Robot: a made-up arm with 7 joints.
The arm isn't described. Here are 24 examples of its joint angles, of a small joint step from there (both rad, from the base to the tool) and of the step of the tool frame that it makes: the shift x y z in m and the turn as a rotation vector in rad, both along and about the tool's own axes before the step.
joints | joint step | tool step
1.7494 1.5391 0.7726 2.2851 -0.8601 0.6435 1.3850 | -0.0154 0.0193 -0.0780 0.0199 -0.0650 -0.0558 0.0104 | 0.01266 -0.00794 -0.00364 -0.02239 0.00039 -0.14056
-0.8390 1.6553 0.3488 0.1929 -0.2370 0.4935 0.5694 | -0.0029 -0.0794 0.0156 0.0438 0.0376 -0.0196 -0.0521 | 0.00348 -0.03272 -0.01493 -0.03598 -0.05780 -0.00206
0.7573 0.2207 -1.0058 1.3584 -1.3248 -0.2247 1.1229 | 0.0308 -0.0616 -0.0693 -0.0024 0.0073 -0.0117 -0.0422 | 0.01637 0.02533 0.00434 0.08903 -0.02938 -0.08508
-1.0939 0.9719 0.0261 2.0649 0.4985 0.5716 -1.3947 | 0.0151 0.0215 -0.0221 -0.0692 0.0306 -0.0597 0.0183 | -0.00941 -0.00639 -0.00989 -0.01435 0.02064 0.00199
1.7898 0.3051 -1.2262 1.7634 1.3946 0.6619 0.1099 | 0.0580 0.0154 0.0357 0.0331 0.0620 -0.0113 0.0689 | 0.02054 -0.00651 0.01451 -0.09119 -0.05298 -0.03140
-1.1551 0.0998 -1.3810 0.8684 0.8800 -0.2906 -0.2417 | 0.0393 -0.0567 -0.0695 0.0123 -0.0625 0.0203 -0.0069 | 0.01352 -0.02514 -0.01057 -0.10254 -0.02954 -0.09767
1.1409 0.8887 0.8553 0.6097 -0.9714 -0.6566 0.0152 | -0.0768 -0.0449 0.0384 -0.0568 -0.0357 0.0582 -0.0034 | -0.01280 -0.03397 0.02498 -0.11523 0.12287 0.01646
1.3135 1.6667 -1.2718 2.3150 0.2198 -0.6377 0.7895 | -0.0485 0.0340 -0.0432 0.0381 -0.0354 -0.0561 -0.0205 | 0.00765 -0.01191 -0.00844 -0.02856 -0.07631 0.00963
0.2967 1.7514 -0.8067 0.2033 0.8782 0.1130 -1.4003 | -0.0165 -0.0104 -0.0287 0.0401 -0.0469 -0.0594 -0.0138 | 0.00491 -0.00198 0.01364 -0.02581 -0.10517 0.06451
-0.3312 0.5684 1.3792 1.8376 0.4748 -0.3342 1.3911 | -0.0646 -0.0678 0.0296 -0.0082 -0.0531 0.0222 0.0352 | -0.00052 -0.01889 0.01725 -0.04228 0.11193 0.08784
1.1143 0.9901 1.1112 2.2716 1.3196 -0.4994 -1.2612 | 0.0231 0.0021 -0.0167 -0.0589 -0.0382 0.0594 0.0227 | -0.00418 0.00458 -0.01154 0.00908 -0.02859 -0.07790
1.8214 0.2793 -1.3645 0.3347 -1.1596 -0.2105 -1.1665 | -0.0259 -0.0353 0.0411 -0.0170 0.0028 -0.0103 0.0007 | 0.01514 -0.00345 -0.00610 0.01195 0.02751 0.04765
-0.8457 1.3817 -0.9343 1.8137 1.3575 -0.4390 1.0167 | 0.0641 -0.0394 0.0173 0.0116 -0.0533 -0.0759 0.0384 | 0.01132 0.01025 -0.01328 -0.09304 -0.05077 -0.16346
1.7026 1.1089 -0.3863 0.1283 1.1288 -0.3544 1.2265 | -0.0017 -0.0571 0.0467 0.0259 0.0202 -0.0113 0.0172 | -0.01432 -0.01370 -0.02184 -0.04858 -0.08028 0.04091
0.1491 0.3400 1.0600 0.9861 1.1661 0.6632 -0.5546 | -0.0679 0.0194 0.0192 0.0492 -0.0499 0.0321 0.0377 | 0.01755 0.01246 0.01378 0.01474 -0.05840 -0.07655
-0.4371 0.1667 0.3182 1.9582 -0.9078 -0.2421 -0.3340 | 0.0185 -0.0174 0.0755 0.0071 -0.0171 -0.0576 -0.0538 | -0.00826 0.00951 -0.00355 0.10830 -0.01886 -0.03791
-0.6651 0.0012 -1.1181 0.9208 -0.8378 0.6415 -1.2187 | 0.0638 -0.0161 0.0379 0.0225 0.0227 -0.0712 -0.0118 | 0.00066 0.00331 -0.03575 0.08180 0.02724 0.08628
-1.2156 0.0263 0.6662 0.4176 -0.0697 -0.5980 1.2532 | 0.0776 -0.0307 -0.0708 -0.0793 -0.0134 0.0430 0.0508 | 0.00278 -0.00758 -0.03929 -0.15792 0.01339 0.06968
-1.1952 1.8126 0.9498 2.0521 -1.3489 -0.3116 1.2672 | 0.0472 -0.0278 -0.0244 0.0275 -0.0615 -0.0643 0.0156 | 0.00001 -0.00563 0.00592 -0.03451 0.04724 -0.05803
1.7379 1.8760 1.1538 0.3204 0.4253 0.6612 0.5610 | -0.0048 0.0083 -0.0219 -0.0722 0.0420 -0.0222 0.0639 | -0.00904 0.00788 -0.00368 -0.05543 0.01662 0.04316
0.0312 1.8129 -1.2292 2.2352 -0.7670 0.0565 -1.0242 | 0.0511 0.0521 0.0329 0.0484 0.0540 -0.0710 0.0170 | -0.00473 0.01810 -0.00810 0.02379 -0.01554 0.02189
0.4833 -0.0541 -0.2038 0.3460 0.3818 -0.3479 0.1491 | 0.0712 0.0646 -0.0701 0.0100 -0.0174 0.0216 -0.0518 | 0.03591 0.02037 -0.01358 0.03677 -0.04185 -0.11947
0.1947 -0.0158 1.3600 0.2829 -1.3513 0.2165 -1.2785 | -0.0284 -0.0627 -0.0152 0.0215 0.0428 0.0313 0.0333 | -0.01300 -0.00433 0.02538 -0.08028 0.02998 -0.04446
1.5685 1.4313 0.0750 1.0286 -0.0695 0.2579 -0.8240 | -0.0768 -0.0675 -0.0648 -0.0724 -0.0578 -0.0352 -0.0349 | -0.02064 -0.03395 0.04188 -0.10398 -0.06042 -0.10454
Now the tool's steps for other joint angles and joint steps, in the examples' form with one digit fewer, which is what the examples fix.
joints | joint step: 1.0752 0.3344 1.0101 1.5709 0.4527 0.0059 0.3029 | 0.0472 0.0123 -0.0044 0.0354 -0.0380 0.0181 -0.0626
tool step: 0.0122 -0.0087 -0.0117 0.0443 -0.0462 -0.0205
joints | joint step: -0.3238 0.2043 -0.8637 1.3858 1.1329 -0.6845 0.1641 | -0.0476 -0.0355 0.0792 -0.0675 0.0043 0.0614 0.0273
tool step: -0.0068 0.0122 0.0103 0.0907 0.0397 0.0133
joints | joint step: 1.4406 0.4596 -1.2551 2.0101 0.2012 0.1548 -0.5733 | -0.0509 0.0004 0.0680 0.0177 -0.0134 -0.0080 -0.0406
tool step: 0.0019 0.0036 0.0028 0.0971 -0.0097 0.0235
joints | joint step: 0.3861 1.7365 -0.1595 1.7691 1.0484 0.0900 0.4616 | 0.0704 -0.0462 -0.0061 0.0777 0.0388 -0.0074 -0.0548
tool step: 0.0121 -0.0126 -0.0035 0.0180 -0.1257 0.0153
